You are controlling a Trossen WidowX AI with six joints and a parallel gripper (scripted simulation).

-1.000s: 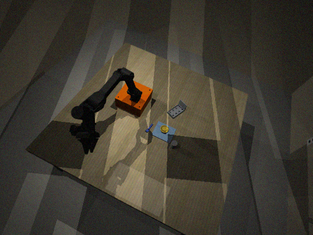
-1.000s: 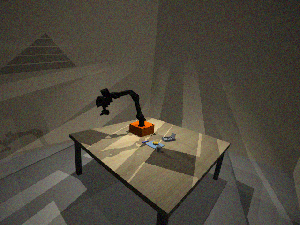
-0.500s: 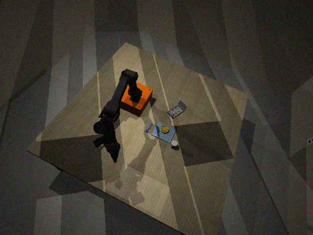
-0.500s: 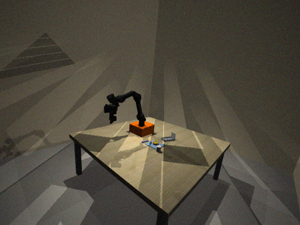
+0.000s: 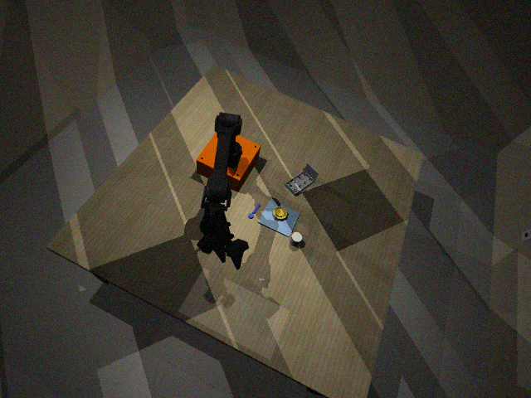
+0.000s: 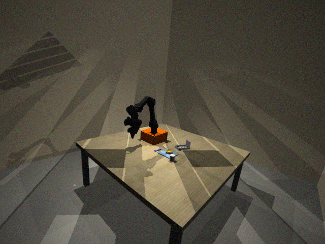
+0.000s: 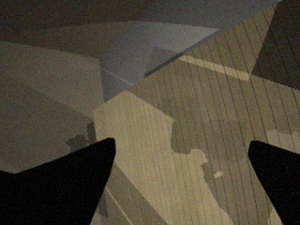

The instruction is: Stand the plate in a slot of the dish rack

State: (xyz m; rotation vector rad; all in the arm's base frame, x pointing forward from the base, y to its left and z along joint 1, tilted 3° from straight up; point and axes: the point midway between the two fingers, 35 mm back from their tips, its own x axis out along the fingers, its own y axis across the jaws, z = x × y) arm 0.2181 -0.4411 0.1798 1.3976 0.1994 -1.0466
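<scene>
Now: the yellow plate 380 mm to the left of my gripper tip, 220 mm below it and 60 mm ahead of it. Also, from my gripper tip: light blue mat (360 mm to the left, 230 mm below, 60 mm ahead); then white cup (290 mm to the left, 210 mm below, 160 mm ahead); then grey dish rack (580 mm to the left, 210 mm below, 80 mm ahead).
</scene>
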